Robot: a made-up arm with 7 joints.
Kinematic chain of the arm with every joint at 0, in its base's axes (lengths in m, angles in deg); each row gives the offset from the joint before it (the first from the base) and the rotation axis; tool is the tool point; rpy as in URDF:
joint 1: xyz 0 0 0.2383 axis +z
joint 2: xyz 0 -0.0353 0.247 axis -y
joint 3: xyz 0 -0.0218 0.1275 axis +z
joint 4: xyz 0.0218 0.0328 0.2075 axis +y
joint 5: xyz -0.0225 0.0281 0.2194 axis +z
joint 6: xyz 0 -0.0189 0.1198 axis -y
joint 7: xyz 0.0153 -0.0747 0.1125 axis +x
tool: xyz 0 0 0 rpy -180 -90 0
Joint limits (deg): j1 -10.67..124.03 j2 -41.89..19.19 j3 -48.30..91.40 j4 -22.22..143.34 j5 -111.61..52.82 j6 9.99..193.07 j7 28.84..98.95
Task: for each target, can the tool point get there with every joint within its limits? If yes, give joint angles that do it. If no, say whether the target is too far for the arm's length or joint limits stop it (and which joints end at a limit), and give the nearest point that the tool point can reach.
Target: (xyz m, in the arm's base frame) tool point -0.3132 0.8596 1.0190
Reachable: no: too far | nearest point -0.2337 0.6414 0.9101 | short by 0.257 m
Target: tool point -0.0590 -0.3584 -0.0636
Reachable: no: joint limits stop it (at a limit: joint 1, joint 2, joint 5, joint 6) | nearest point 0.0735 -0.2417 0.3115 | short by 0.415 m
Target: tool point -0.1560 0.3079 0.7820
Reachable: yes | joints 51.46 -9.80 69.00 120.80 -34.96 109.48 53.02
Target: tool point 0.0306 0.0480 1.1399
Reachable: yes | joints 68.59 -13.47 13.16 10.27 -45.00 123.14 77.01
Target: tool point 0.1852 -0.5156 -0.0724
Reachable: no: joint limits stop it (at a limit: joint 1, joint 2, joint 3, joint 4, joint 5) | nearest point 0.2119 -0.3180 0.2944 | short by 0.417 m
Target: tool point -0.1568 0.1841 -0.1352
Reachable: no: joint limits stop it (at a limit: joint 1, joint 2, joint 4, joint 5) | nearest point -0.1716 0.2585 0.2530 | short by 0.395 m
